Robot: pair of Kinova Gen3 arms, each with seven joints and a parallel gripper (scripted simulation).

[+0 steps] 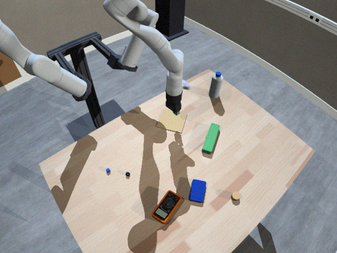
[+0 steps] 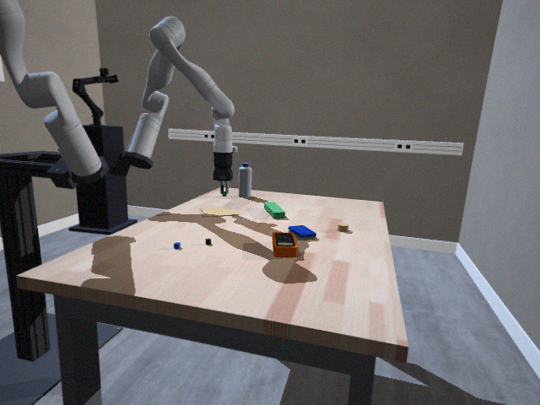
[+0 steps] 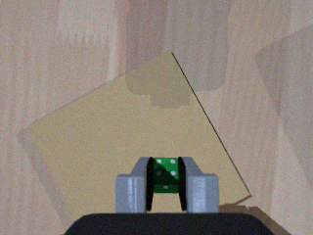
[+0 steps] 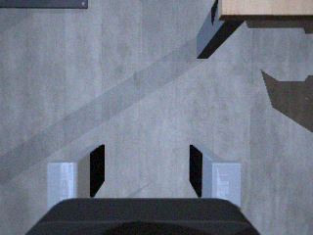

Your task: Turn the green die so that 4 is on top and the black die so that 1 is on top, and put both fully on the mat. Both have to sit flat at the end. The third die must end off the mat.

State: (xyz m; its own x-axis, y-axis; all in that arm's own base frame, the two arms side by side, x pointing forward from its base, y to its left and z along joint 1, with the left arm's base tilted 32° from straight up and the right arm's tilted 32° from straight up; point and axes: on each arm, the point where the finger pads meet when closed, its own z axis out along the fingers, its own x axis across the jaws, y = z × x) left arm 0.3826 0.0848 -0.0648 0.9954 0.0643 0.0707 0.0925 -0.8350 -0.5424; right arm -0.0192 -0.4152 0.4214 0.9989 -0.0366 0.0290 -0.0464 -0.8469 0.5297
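The green die lies 20 mm below my left hand. From my left hand the other things lie so: pale yellow square mat 20 mm behind, 100 mm below; then black die 80 mm ahead, 390 mm to the right, 90 mm below; then bottle 340 mm to the left, 20 mm below.
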